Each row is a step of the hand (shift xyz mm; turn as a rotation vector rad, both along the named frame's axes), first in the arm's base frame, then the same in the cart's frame.
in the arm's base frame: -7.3 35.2 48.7 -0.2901 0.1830 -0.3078
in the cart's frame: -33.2 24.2 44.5 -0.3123 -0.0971 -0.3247
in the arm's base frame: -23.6 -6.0 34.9 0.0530 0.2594 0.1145
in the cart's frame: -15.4 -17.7 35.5 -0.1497 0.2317 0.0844
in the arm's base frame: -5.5 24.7 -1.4 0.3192 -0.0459 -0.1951
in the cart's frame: -20.9 13.7 -4.1 0.2756 0.1726 -0.1906
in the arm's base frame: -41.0 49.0 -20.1 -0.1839 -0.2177 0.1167
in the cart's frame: -61.9 4.8 -25.2 0.0097 -0.2734 0.1415
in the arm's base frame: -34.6 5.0 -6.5 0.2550 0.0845 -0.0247
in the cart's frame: -27.8 -21.0 -6.8 0.1267 0.2355 -0.0355
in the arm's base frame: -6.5 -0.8 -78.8 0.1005 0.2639 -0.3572
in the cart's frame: 1.7 -11.8 -78.2 -0.0838 0.2280 -0.3851
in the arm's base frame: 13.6 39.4 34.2 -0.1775 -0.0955 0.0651
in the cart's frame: -20.0 40.5 29.5 -0.0664 -0.1860 0.0764
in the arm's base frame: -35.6 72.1 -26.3 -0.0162 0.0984 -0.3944
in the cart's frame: -73.5 24.5 -34.0 -0.0505 0.0256 -0.4029
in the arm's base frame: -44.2 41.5 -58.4 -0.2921 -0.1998 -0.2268
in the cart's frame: -56.1 -6.0 -62.4 -0.0551 -0.3649 -0.2012
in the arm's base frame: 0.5 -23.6 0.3 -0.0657 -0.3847 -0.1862
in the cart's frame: 16.6 -16.5 2.9 0.2324 -0.3361 -0.1415
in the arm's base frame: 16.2 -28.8 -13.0 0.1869 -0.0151 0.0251
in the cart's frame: 32.5 -10.4 -9.8 0.1429 0.1213 0.0255
